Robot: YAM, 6 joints.
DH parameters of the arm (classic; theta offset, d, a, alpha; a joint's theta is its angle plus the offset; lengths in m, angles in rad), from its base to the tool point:
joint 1: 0 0.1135 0.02 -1.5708
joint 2: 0 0 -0.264 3.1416
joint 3: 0.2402 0 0.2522 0
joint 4: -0.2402 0 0.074 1.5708
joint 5: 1.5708 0 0 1.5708
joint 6: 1.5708 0.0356 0 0
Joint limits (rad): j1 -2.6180..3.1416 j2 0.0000..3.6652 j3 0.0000..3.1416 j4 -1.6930..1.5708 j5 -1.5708..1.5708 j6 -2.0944..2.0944
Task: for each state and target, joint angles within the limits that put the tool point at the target. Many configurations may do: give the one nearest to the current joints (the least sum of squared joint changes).
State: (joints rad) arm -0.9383 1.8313 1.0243 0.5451 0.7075 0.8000
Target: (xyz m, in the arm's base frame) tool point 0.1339 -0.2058 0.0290
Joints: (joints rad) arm -0.8983 1.9562 0.4648 0.3938 0.7193 0.8000
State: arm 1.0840 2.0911 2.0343 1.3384 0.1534 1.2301
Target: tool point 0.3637 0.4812 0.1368
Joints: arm 0.9315 2.8034 2.1517 0.9930 0.1352 1.2301
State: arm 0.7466 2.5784 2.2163 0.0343 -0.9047 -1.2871
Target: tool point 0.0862 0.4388 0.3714
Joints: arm 1.3078 1.9148 1.8210 -0.2095 -1.0484 -1.2871
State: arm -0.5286 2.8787 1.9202 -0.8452 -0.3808 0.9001
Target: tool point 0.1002 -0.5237 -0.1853
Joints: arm -1.3980 3.3627 2.5162 -0.2630 -0.2461 0.9001
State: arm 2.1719 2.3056 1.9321 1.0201 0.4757 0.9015
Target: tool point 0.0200 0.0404 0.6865
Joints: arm 1.7024 1.4328 2.3229 1.2535 0.7837 0.9015
